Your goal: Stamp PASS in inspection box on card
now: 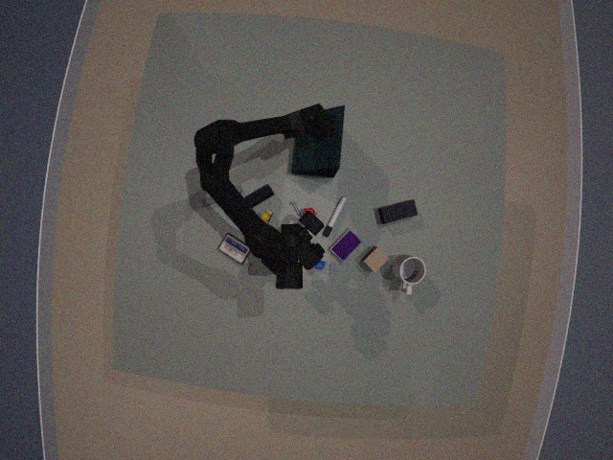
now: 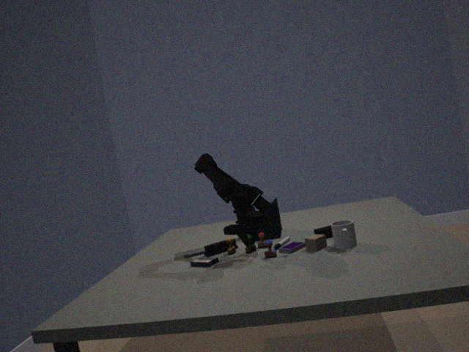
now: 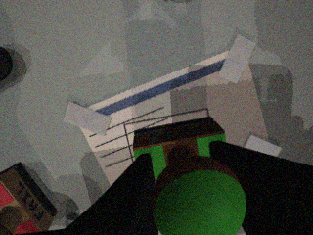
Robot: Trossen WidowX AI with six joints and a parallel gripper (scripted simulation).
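The white card is 40 mm below my gripper tip and 10 mm to the right of it. From my gripper tip the other things lie so: green-knobbed stamp (right at my gripper tip); blue-knobbed stamp (80 mm to the left, 60 mm ahead, 20 mm below); red stamp (90 mm behind, 30 mm to the left, 20 mm below).
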